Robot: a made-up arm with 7 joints. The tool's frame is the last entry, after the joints. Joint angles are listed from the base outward.
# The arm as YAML. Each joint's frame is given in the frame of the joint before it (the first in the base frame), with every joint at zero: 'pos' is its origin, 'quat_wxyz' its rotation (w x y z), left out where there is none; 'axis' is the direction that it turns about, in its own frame. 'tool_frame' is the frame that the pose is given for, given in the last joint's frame.
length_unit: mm
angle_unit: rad
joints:
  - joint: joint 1
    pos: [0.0, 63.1, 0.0]
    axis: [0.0, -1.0, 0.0]
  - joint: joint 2
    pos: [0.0, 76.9, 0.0]
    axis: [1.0, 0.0, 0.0]
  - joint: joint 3
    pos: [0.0, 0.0, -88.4]
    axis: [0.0, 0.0, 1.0]
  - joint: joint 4
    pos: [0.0, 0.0, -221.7]
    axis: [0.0, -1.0, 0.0]
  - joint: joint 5
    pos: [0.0, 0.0, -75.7]
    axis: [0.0, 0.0, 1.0]
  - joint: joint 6
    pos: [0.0, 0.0, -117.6]
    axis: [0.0, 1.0, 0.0]
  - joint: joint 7
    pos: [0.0, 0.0, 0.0]
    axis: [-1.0, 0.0, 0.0]
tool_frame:
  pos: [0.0, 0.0, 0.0]
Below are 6 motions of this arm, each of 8 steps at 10 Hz.
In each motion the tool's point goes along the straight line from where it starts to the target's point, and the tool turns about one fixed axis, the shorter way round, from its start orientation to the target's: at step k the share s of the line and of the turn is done. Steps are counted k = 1, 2, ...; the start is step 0. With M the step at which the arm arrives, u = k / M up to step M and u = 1 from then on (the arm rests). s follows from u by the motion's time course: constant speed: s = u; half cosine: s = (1 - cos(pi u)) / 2; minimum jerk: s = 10 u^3 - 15 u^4 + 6 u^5.
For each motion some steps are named. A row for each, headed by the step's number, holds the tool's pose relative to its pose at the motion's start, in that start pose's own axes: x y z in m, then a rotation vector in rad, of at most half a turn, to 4 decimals.
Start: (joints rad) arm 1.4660 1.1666 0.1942 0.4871 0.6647 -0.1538 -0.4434
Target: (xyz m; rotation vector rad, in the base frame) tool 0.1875 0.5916 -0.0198 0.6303 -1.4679 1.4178
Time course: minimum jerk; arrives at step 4
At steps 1, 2, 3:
1: -0.0059 0.0071 0.0017 -0.0054 0.0516 -0.0467
2: -0.0285 0.0341 0.0080 -0.0262 0.2492 -0.2256
3: -0.0510 0.0611 0.0144 -0.0469 0.4468 -0.4045

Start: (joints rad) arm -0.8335 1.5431 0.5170 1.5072 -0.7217 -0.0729 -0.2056
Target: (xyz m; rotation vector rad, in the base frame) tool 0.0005 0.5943 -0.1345 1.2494 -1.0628 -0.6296
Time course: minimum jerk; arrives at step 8
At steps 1, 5, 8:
1: -0.0003 -0.0024 0.0028 0.0021 0.0101 0.0157
5: -0.0148 -0.1089 0.1244 0.0934 0.4554 0.7101
8: -0.0204 -0.1503 0.1717 0.1289 0.6283 0.9797

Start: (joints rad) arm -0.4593 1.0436 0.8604 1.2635 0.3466 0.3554 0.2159
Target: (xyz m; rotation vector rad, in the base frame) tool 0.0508 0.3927 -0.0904 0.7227 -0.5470 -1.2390
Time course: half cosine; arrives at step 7
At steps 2, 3, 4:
2: 0.0079 -0.0135 0.0213 -0.1178 -0.0337 -0.2151
3: 0.0163 -0.0279 0.0440 -0.2432 -0.0696 -0.4441
4: 0.0256 -0.0439 0.0692 -0.3824 -0.1095 -0.6983

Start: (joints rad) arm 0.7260 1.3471 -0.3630 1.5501 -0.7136 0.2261 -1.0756
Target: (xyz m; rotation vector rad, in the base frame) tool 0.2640 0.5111 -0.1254 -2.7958 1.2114 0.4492
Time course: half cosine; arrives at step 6
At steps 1, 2, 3, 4, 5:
1: -0.0002 -0.0041 0.0105 -0.0137 0.0067 -0.0238
2: -0.0006 -0.0154 0.0392 -0.0510 0.0251 -0.0888
3: -0.0013 -0.0308 0.0784 -0.1020 0.0503 -0.1775
4: -0.0019 -0.0462 0.1176 -0.1531 0.0754 -0.2663
5: -0.0024 -0.0575 0.1463 -0.1904 0.0939 -0.3312

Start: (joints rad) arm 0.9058 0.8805 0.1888 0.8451 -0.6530 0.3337 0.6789
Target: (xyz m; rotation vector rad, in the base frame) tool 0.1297 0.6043 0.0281 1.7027 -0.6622 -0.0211
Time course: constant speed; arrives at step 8
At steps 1, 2, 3, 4, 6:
1: -0.0138 0.0186 0.0120 0.1009 0.0309 -0.0348
2: -0.0276 0.0372 0.0240 0.2019 0.0618 -0.0696
3: -0.0415 0.0558 0.0359 0.3028 0.0927 -0.1044
4: -0.0553 0.0745 0.0479 0.4037 0.1236 -0.1392
6: -0.0829 0.1117 0.0719 0.6056 0.1854 -0.2088

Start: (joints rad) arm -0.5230 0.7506 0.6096 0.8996 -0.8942 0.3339 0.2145
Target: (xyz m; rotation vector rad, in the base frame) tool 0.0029 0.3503 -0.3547 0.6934 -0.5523 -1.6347
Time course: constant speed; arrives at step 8
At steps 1, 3, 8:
1: 0.0129 -0.0115 0.0111 0.0238 -0.1390 -0.0690
3: 0.0387 -0.0346 0.0334 0.0714 -0.4169 -0.2069
8: 0.1032 -0.0922 0.0892 0.1903 -1.1118 -0.5518

